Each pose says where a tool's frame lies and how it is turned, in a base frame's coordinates. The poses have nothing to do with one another.
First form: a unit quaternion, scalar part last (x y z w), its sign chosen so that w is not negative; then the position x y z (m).
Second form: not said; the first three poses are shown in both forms.
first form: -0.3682 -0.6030 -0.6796 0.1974 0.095 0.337 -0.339
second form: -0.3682 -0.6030 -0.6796 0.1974 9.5 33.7 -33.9
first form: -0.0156 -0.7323 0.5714 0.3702 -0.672 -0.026 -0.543
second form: -0.0156 -0.7323 0.5714 0.3702 -67.2 -2.6 -54.3
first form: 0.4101 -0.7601 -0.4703 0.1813 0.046 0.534 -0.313
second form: 0.4101 -0.7601 -0.4703 0.1813 4.6 53.4 -31.3
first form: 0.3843 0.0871 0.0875 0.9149 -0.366 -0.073 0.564
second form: 0.3843 0.0871 0.0875 0.9149 -36.6 -7.3 56.4
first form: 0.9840 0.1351 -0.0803 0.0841 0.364 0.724 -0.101
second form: 0.9840 0.1351 -0.0803 0.0841 36.4 72.4 -10.1
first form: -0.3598 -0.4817 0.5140 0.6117 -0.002 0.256 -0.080
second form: -0.3598 -0.4817 0.5140 0.6117 -0.2 25.6 -8.0
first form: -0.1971 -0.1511 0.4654 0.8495 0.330 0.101 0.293
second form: -0.1971 -0.1511 0.4654 0.8495 33.0 10.1 29.3
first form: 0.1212 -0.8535 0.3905 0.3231 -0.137 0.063 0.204
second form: 0.1212 -0.8535 0.3905 0.3231 -13.7 6.3 20.4
